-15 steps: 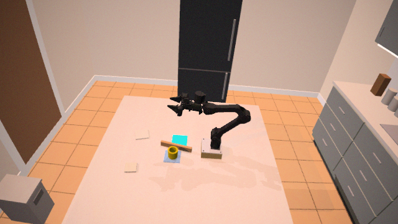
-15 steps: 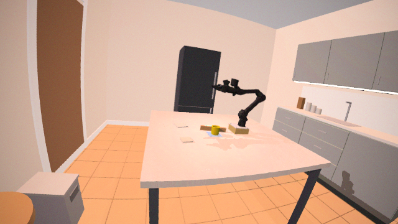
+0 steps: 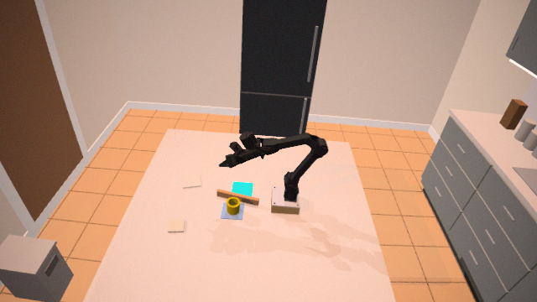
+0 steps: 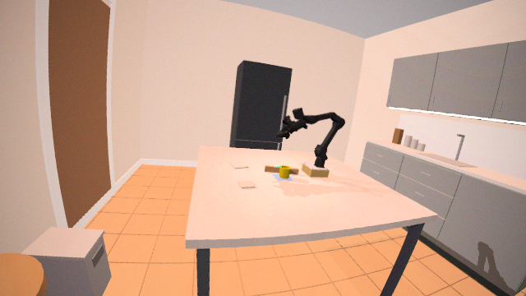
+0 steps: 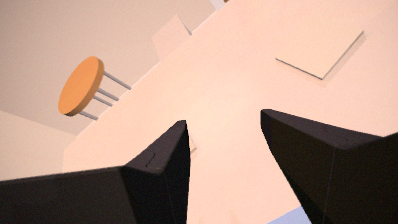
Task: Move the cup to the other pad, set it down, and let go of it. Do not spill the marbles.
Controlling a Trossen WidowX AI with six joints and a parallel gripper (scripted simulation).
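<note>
Right now the yellow cup is 80 mm behind my gripper tip, 50 mm to the left of it and 230 mm below it. From my gripper tip the other things lie so: orange marble: 60 mm behind, 40 mm to the left, 240 mm below; then cyan pad: 90 mm behind, 120 mm to the right, 270 mm below; then wooden bar: 80 mm behind, 40 mm to the right, 250 mm below.
</note>
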